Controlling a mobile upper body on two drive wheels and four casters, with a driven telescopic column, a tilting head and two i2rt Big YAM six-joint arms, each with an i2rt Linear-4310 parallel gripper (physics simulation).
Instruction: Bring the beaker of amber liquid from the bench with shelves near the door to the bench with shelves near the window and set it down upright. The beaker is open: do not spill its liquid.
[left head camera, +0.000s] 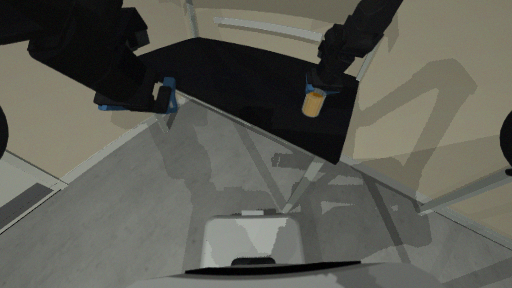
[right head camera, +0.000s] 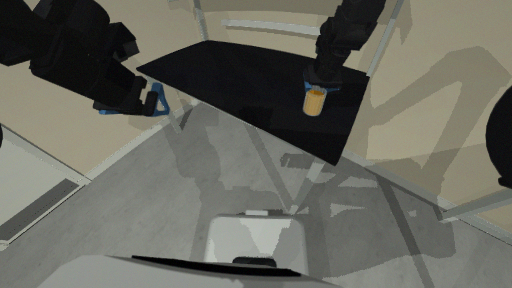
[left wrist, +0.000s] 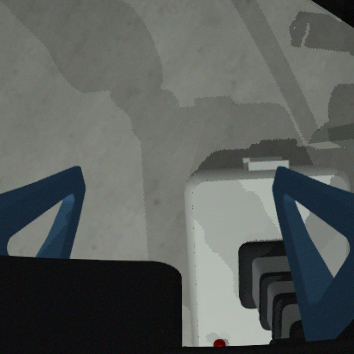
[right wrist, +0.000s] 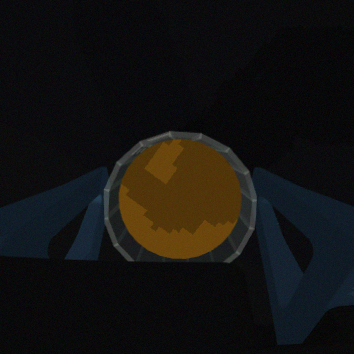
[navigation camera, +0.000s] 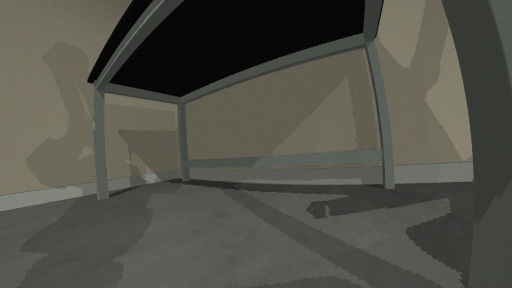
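Observation:
The open beaker of amber liquid (left head camera: 313, 105) (right head camera: 314, 104) (right wrist: 180, 210) looks upright, over the right part of a black bench top (left head camera: 225, 75) (right head camera: 225, 75). Its underside is not clear enough to tell whether it touches the bench. My right gripper (left head camera: 321, 91) (right head camera: 321, 89) (right wrist: 179, 177) is shut on the beaker, with one blue finger against each side near the rim. My left gripper (left head camera: 137, 108) (right head camera: 133, 113) (left wrist: 178, 176) is open and empty, left of the bench top and above the floor. No shelves, door or window show, so I cannot tell which bench this is.
The bench's grey frame and legs (navigation camera: 100, 145) show in the navigation camera, before beige walls (navigation camera: 280, 120). My white base (left head camera: 252, 237) (right head camera: 257, 237) (left wrist: 215, 210) stands on the grey floor (left head camera: 125, 215) in front of the bench. A pale surface (left head camera: 20, 185) lies at the left edge.

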